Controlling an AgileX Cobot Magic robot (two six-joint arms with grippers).
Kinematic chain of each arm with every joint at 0, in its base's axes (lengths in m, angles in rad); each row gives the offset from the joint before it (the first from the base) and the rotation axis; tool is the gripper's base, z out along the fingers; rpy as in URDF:
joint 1: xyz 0 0 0.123 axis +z
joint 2: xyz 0 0 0 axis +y
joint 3: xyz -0.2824 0 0.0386 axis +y
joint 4: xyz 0.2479 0 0.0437 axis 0.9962 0 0.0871
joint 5: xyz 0 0 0 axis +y
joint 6: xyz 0.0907 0 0.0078 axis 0.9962 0 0.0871
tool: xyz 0 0 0 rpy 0 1.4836 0
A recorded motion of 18 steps. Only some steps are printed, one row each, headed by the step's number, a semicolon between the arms.
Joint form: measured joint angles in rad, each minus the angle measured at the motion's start. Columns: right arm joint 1, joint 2, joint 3, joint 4, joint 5, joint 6; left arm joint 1, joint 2, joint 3, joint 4, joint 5, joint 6.
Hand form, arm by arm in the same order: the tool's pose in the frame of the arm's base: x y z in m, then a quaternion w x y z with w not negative. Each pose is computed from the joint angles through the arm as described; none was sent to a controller.
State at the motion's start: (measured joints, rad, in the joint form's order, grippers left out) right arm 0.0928 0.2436 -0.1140 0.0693 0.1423 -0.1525; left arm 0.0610 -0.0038 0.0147 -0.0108 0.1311 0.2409
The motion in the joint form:
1: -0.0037 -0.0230 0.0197 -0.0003 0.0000 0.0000; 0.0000 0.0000 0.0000 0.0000 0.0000 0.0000
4: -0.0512 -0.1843 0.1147 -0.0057 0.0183 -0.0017; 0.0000 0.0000 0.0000 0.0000 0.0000 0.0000
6: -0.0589 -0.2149 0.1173 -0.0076 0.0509 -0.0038; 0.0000 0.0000 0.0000 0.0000 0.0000 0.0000
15: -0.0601 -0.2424 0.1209 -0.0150 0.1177 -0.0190; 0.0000 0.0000 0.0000 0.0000 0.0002 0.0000
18: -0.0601 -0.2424 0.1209 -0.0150 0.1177 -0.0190; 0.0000 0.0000 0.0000 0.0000 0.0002 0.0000
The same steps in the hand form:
1: 0.0735 0.0075 0.2181 0.64026 -0.06959 0.76498 0.00533; 0.0566 0.0033 0.1964 0.68027 0.06184 0.72357 0.09923
4: 0.0606 0.0035 0.1948 0.65841 -0.05335 0.75066 -0.01258; 0.0566 0.0033 0.1964 0.68027 0.06184 0.72357 0.09923
6: 0.0581 0.0031 0.1928 0.65662 -0.05272 0.75221 -0.01585; 0.0566 0.0033 0.1964 0.68027 0.06184 0.72357 0.09923
15: 0.0553 0.0031 0.1872 0.64010 -0.06266 0.76540 -0.02228; 0.0566 0.0033 0.1964 0.68020 0.06185 0.72364 0.09922
18: 0.0553 0.0031 0.1872 0.64010 -0.06266 0.76540 -0.02228; 0.0566 0.0033 0.1964 0.68020 0.06185 0.72364 0.09922

